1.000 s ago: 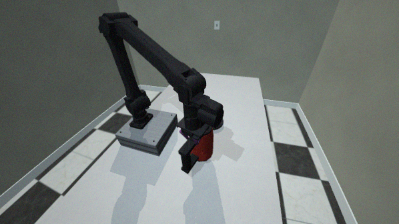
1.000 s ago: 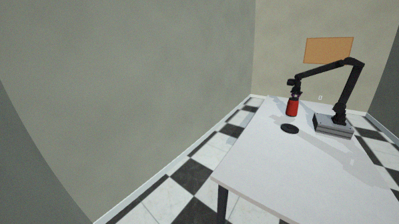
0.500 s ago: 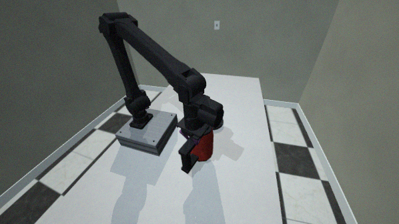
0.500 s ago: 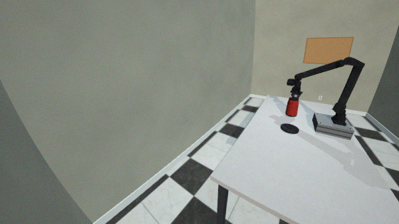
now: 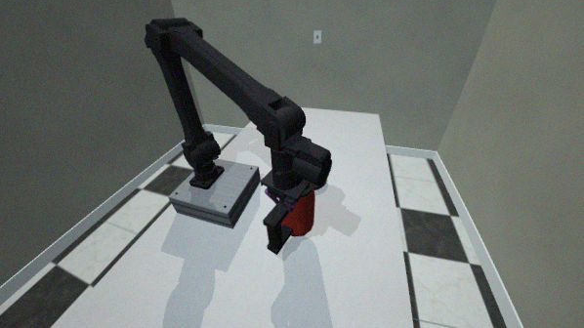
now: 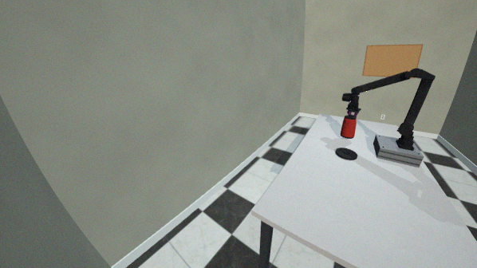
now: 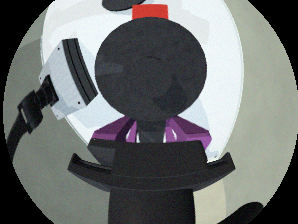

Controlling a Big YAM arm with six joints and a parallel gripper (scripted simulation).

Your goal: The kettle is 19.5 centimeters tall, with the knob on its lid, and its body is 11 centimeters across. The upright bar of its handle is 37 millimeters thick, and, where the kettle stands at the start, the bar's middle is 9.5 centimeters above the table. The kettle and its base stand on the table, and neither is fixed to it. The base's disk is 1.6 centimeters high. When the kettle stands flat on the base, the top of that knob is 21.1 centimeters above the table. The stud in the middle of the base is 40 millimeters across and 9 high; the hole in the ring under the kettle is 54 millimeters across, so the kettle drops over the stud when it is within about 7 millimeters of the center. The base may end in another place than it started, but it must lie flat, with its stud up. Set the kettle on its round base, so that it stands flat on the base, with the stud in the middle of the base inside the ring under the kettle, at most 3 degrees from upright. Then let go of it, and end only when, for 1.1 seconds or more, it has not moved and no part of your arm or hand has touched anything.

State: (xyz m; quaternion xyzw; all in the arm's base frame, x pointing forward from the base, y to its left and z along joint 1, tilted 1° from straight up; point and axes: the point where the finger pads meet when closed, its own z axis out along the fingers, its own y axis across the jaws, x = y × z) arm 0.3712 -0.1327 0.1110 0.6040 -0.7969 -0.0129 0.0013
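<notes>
Right now the red kettle is 5 cm below my hand, 3 cm to the left of it and 1 cm ahead of it. From my hand the other things lie so: round black base (32 cm to the left, 18 cm below).
</notes>
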